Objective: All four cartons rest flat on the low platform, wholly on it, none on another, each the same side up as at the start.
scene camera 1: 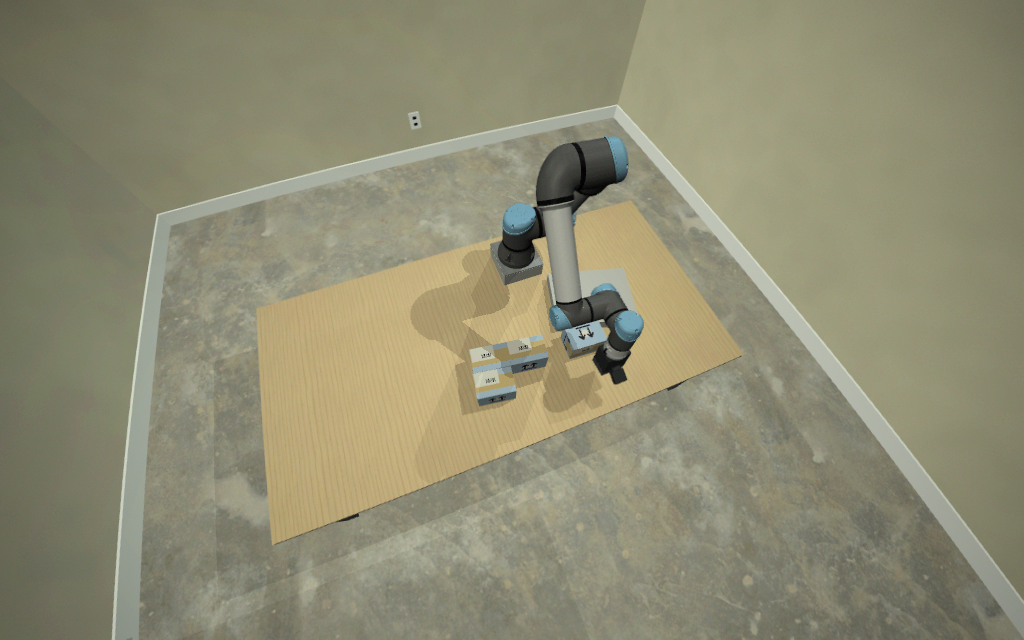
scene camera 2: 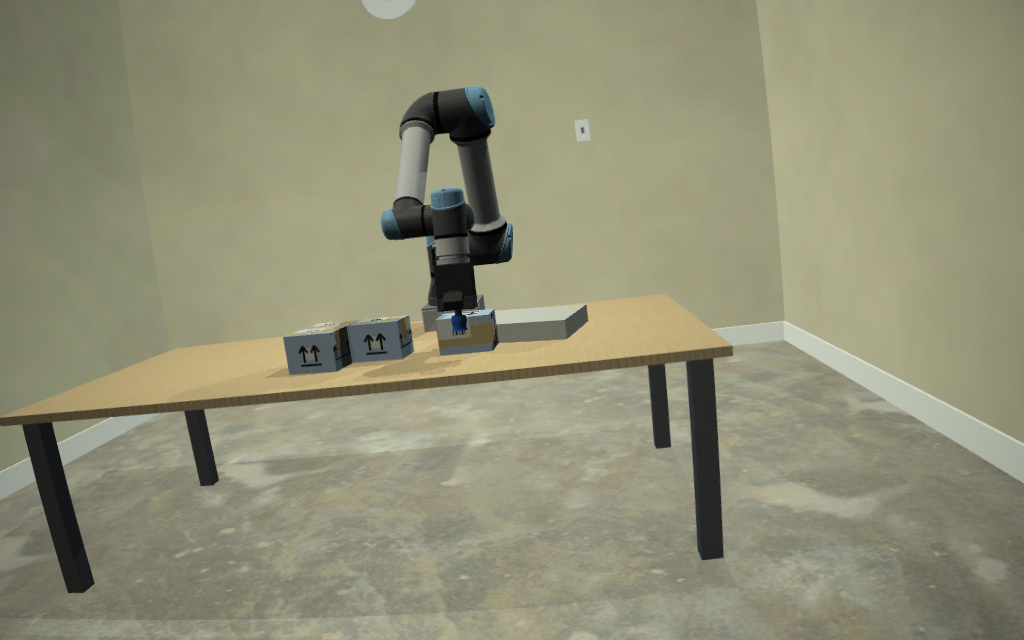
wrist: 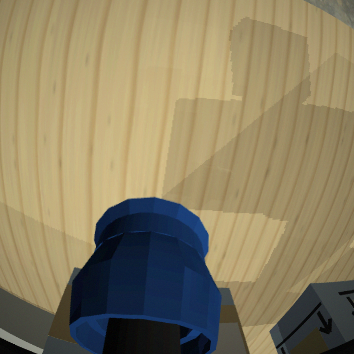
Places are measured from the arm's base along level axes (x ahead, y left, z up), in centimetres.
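Pixels of known places: hand, tool point: (scene camera 2: 460,330) (wrist: 150,247); arm's base, link origin: (scene camera 1: 516,253).
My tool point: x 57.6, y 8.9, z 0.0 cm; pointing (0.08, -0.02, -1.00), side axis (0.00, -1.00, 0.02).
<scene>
Ahead of a thing's pixels: the offset from my tool point to its top centre. Level surfaces: height alone.
One carton {dx -14.2, dy -0.1, dz +1.6 cm} (scene camera 1: 575,333) (scene camera 2: 468,344) (wrist: 60,318) lies on the table in front of the platform, arrows face up. My gripper (scene camera 1: 610,360) (scene camera 2: 458,323) (wrist: 151,225) is a blue suction cup. It is low, in front of that carton's labelled side in scene view 2; the carton rests on the table and is not seen held. Contact is unclear. Three cartons stand together left of it, labels up: a front one {dx -9.3, dy -37.0, dz +2.3 cm} (scene camera 1: 496,393) (scene camera 2: 309,353), a right one {dx -16.1, dy -22.3, dz +2.3 cm} (scene camera 1: 530,363) (scene camera 2: 379,341) and a back-left one {dx -18.1, dy -35.3, dz +2.3 cm} (scene camera 1: 483,354), mostly hidden in scene view 2. The low grey platform {dx -29.3, dy +12.0, dz -2.5 cm} (scene camera 1: 615,276) (scene camera 2: 528,325) is partly hidden by my arm in scene view 1.
The wooden table {dz -7.3 cm} (scene camera 1: 339,392) (scene camera 2: 626,332) carries everything. The arm's base block (scene camera 1: 522,271) stands at the back, left of the platform. A neighbouring carton's arrowed side shows at the lower right of the wrist view. Arm shadows fall across the table.
</scene>
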